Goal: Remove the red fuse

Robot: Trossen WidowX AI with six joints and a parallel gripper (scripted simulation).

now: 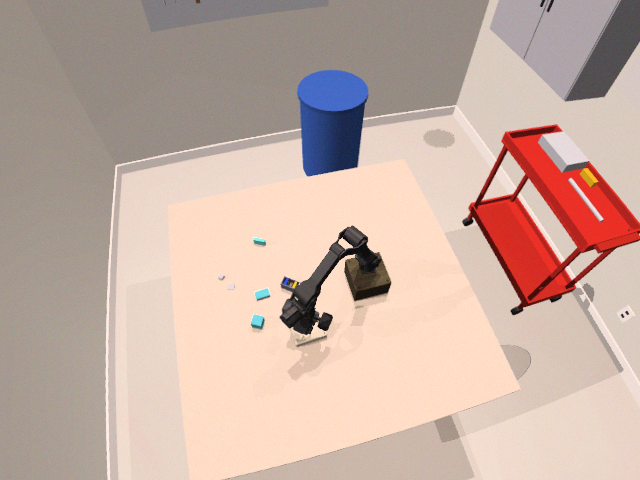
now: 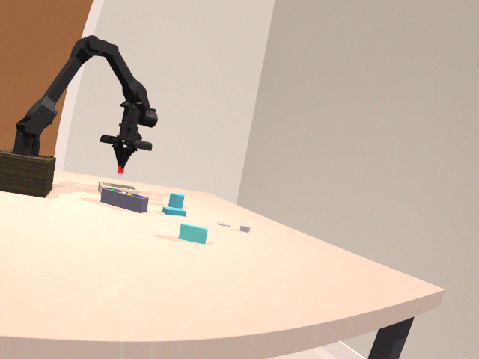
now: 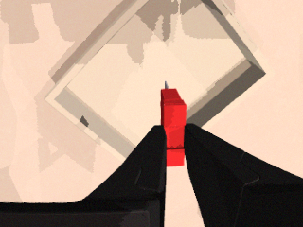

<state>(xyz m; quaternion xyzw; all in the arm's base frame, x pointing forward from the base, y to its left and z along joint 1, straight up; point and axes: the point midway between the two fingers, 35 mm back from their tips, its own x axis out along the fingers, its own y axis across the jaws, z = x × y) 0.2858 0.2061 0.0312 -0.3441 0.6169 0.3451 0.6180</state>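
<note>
My gripper tip is 1 cm above the red fuse. From my gripper tip the other things lie so: beige tray (9 cm below).
</note>
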